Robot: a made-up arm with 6 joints.
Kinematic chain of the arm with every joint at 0, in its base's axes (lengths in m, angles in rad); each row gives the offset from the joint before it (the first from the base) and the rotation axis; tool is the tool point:
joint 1: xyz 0 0 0.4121 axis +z
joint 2: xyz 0 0 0 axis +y
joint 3: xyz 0 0 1.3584 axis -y
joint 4: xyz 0 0 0 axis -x
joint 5: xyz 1.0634 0 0 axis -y
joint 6: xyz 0 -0.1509 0 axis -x
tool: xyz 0 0 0
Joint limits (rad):
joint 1: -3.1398..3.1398
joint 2: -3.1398..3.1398
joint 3: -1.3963..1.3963
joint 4: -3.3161..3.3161
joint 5: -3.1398..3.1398
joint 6: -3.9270..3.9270
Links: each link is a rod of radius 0.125 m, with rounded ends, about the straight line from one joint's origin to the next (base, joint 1, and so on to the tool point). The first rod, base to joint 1, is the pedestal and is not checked.
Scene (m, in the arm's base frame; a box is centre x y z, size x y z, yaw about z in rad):
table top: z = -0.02
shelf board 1: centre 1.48 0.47 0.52 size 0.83 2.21 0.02 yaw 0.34
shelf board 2: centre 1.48 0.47 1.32 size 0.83 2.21 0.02 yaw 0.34
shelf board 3: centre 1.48 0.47 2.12 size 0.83 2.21 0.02 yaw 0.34
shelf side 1: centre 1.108 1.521 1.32 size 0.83 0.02 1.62 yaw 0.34
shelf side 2: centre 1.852 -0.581 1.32 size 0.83 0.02 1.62 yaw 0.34
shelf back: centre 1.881 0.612 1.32 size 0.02 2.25 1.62 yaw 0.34
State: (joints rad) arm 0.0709 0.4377 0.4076 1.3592 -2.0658 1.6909
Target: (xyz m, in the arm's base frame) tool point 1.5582 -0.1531 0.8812
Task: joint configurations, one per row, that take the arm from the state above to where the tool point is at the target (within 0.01 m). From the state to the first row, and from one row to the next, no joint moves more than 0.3 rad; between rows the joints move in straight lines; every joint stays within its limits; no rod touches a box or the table.
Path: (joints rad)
1: -0.0161 0.2375 0.1739 1.3358 -2.0658 1.6909
2: -0.1032 0.0372 -0.0598 1.3123 -2.0658 1.6909
3: -0.1902 -0.1630 -0.2934 1.2889 -2.0658 1.6909
4: -0.2679 0.0429 -0.5447 1.2761 -2.0658 1.6909
5: -0.3457 0.2488 -0.7960 1.2633 -2.0658 1.6909
6: -0.2100 0.4086 -0.5226 1.2936 -2.0658 1.6909
7: -0.0744 0.5684 -0.2492 1.3238 -2.0658 1.6909

